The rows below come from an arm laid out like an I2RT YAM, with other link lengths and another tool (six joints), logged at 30 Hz.
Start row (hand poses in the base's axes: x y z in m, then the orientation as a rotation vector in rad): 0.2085 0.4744 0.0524 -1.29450 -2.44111 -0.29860
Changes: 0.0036 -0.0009 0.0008 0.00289 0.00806 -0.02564; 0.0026 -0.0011 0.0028 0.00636 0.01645 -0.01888; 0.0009 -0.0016 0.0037 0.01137 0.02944 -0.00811; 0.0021 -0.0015 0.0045 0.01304 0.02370 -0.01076; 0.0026 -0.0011 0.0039 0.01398 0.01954 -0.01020; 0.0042 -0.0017 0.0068 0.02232 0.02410 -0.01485; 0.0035 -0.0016 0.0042 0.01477 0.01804 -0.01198; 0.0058 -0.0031 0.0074 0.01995 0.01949 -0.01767; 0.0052 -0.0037 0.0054 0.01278 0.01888 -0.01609; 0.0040 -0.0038 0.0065 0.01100 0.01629 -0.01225
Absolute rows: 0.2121 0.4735 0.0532 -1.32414 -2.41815 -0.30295; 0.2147 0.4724 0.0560 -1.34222 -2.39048 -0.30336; 0.2156 0.4708 0.0597 -1.34245 -2.35632 -0.29695; 0.2177 0.4693 0.0642 -1.34575 -2.32454 -0.29746; 0.2203 0.4682 0.0681 -1.34831 -2.29611 -0.30185; 0.2245 0.4665 0.0749 -1.35136 -2.25741 -0.31345; 0.2280 0.4649 0.0791 -1.35537 -2.22878 -0.32016; 0.2338 0.4618 0.0865 -1.36277 -2.19316 -0.33320; 0.2390 0.4581 0.0919 -1.37193 -2.16219 -0.33839; 0.2430 0.4543 0.0984 -1.37778 -2.13647 -0.34214
